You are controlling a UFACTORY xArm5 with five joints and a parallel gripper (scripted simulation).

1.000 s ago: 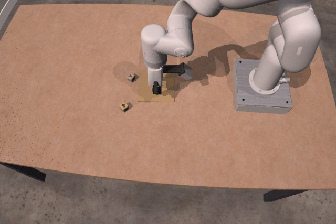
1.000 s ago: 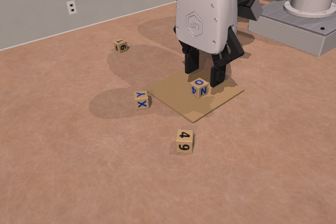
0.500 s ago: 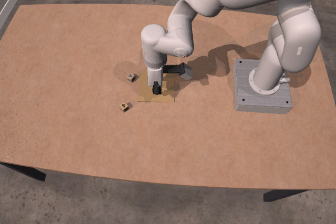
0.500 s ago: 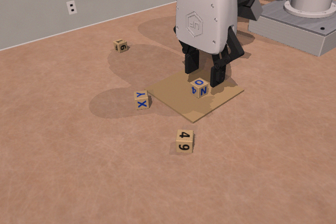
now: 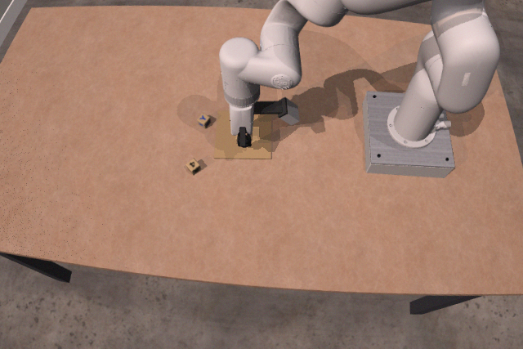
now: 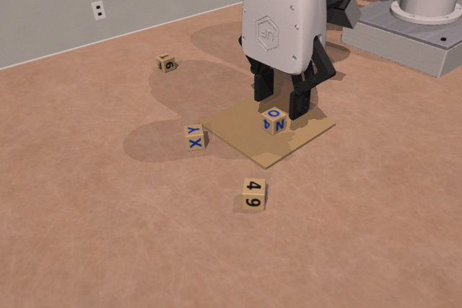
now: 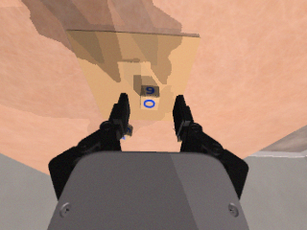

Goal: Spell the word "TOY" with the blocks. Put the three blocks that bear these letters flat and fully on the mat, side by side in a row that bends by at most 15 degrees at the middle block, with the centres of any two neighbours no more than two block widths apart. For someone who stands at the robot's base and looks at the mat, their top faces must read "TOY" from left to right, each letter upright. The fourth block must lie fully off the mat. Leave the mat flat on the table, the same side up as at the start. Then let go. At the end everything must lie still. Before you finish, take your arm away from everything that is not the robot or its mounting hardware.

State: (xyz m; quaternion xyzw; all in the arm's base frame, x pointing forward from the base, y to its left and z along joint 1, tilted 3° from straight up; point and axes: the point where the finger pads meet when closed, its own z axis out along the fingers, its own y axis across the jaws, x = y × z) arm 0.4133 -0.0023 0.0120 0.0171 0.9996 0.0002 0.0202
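Right now the O block is 1 cm ahead of my hand and 4 cm below it. The rest, counted from my hand: tan mat 1 cm ahead, 2 cm to the right, 5 cm below; T block 28 cm to the right, 4 cm below.
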